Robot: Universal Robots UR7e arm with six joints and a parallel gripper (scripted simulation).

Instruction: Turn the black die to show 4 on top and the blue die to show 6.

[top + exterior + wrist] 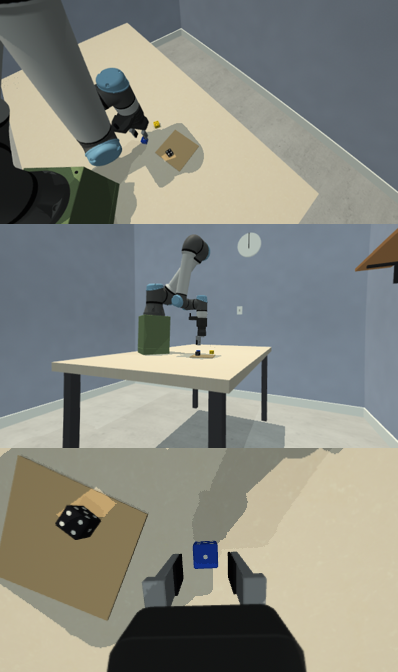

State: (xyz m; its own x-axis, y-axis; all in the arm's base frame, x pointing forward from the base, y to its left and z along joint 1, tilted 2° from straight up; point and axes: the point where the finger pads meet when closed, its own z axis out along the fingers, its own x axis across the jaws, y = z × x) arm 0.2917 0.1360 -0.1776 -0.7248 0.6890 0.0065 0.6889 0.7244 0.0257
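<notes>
Now: hand 70 mm above the blue die. Round my hand: tan mat (100 mm ahead, 120 mm to the right, 80 mm below); then yellow die (90 mm ahead, 40 mm to the left, 70 mm below); then black die (70 mm ahead, 120 mm to the right, 60 mm below).
</notes>
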